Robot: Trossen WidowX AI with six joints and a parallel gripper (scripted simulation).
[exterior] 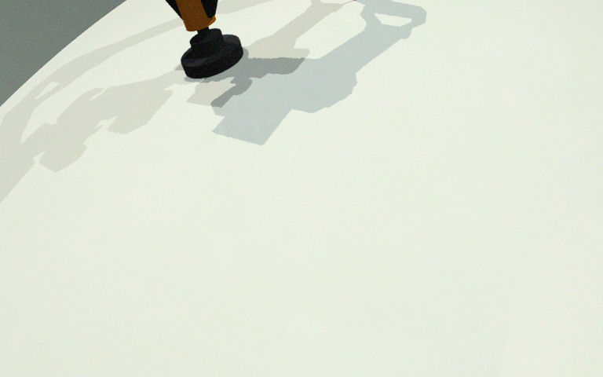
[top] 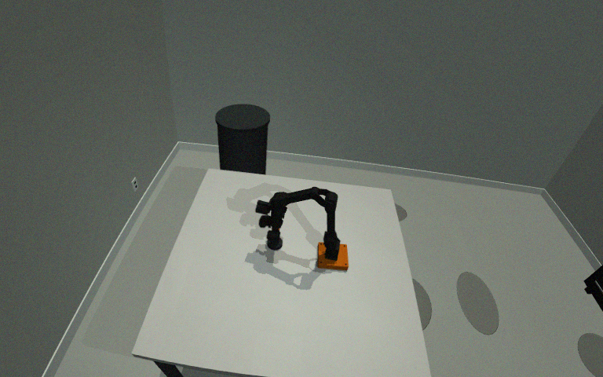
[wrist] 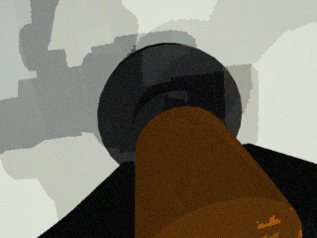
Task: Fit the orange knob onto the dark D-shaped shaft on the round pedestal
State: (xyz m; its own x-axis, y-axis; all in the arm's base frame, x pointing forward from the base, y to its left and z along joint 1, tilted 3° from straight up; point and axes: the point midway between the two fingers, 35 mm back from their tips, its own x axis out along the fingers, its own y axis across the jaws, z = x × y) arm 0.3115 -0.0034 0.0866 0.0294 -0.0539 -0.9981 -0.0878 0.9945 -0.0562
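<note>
The orange knob is 2 cm above my gripper tip. From my gripper tip the other things lie so: dark round pedestal: 4 cm below.
</note>
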